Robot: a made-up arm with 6 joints.
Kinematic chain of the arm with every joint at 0, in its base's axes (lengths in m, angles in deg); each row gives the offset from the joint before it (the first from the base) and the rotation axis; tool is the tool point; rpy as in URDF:
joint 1: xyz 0 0 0.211 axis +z
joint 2: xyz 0 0 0 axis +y
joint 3: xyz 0.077 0 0.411 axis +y
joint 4: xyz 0.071 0 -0.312 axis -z
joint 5: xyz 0 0 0 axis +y
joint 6: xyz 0.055 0 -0.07 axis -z
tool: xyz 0 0 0 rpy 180 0 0
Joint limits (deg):
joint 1: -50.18..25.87
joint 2: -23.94..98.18
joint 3: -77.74..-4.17
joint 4: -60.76..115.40
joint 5: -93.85..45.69
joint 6: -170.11..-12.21
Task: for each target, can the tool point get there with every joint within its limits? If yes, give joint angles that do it. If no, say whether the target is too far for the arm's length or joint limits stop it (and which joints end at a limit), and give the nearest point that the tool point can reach.
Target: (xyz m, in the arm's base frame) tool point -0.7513 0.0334 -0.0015
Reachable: no: joint limits stop it (at a limit: joint 1, joint 2, joint 3) | nearest point -0.0373 -0.0508 0.0241 | short by 0.719 m
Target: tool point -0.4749 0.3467 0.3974
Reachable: no: joint limits stop it (at a limit: joint 1, joint 2, joint 3, joint 4) | nearest point 0.0808 0.1100 0.4378 | short by 0.605 m
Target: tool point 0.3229 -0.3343 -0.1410
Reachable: yes | joints -40.55 79.94 -62.27 29.77 -47.98 -60.01
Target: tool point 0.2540 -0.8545 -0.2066
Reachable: no: too far | nearest point 0.3140 -0.4759 -0.0779 | short by 0.404 m
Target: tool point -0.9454 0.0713 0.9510
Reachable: no: too far | nearest point 0.0386 -0.1371 0.7694 | short by 1.022 m
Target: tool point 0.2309 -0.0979 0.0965
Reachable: yes | joints -28.64 36.35 -12.88 -33.89 8.24 -139.33
